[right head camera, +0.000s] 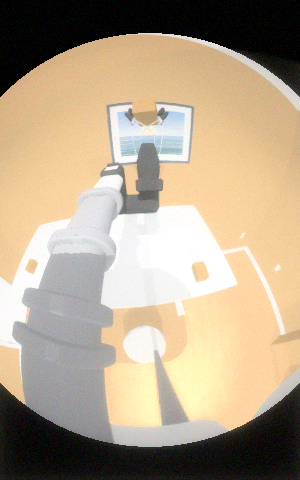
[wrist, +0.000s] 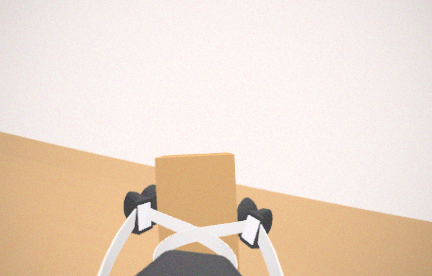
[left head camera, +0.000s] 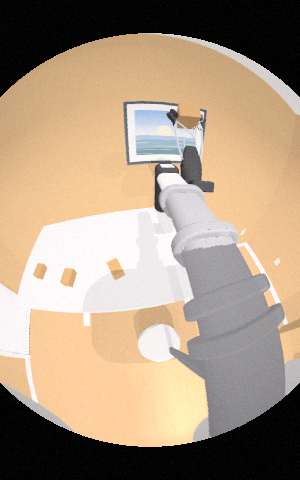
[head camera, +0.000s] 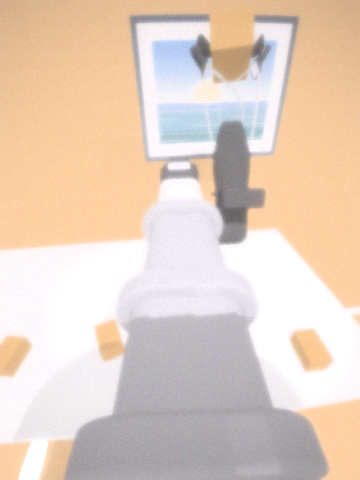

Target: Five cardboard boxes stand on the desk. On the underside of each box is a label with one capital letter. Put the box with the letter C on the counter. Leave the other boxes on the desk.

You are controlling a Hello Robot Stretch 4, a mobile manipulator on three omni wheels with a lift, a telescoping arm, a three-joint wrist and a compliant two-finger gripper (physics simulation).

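Frame: origin at the robot's base, x ahead, y left, z up, level; metres.
Seen in the pictures: gripper, fingertip midpoint: [wrist: 198,207]; robot's base, link origin: [right head camera: 145,343] [left head camera: 157,341].
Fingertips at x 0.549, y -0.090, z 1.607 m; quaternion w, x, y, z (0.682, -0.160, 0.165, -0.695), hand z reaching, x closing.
Note:
Offsets run from my fingertips to a thing's top centre. Level surfaces: height alone.
My gripper [head camera: 230,57] [left head camera: 187,120] [right head camera: 146,116] [wrist: 198,207] is shut on a cardboard box {dx -0.016, dy +0.001, dz +0.024 m} [head camera: 231,32] [left head camera: 189,110] [right head camera: 144,107] [wrist: 195,182], raised high above the desk {dz -0.684 m} [head camera: 300,280] [left head camera: 65,240] [right head camera: 175,235]. No letter is readable on it. Four other boxes stand on the desk: one at the far left [left head camera: 40,271] [right head camera: 31,266], one beside it {dx -0.161, dy +0.585, dz -0.634 m} [head camera: 14,355] [left head camera: 68,277], one left of the arm [head camera: 109,340] [left head camera: 116,268] and one at the right [head camera: 311,350] [right head camera: 200,271]. Their undersides are hidden. A white surface [left head camera: 12,320] at the left edge may be the counter.
A framed seascape picture [head camera: 175,125] [left head camera: 145,145] [right head camera: 175,145] hangs on the wall behind the gripper. A round white stool [left head camera: 152,342] [right head camera: 140,344] stands in front of the desk. The telescoping arm [head camera: 192,365] [left head camera: 235,325] [right head camera: 70,320] covers part of the desk.

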